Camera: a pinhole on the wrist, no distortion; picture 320 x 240 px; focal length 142.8 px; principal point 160.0 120.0 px. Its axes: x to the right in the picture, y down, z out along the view. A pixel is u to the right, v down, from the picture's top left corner.
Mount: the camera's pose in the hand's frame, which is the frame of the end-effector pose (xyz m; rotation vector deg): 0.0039 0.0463 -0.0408 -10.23 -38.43 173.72
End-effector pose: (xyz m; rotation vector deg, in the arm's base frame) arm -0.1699 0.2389 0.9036 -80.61 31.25 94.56
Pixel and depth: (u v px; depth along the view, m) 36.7 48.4 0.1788
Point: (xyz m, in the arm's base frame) -0.3009 0.3982 0.8118
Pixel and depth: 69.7 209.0 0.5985
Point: 0.0911 0.9334 0.8296
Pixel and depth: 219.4 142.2 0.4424
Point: -0.1897 0.5045 1.2425
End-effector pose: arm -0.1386 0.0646 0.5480 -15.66 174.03 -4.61
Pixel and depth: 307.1 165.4 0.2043
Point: 0.1105 0.0169 0.4798
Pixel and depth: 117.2 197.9 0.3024
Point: -0.1370 -0.1840 0.3869
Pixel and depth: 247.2 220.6 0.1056
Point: -0.0546 0.0164 0.5420
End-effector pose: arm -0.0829 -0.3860 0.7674 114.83 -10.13 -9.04
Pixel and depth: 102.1 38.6 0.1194
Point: -0.0676 -0.5058 0.7737
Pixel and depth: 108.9 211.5 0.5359
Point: 0.0101 -0.4811 0.1765
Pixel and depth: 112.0 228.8 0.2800
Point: -0.0316 -0.4008 0.4659
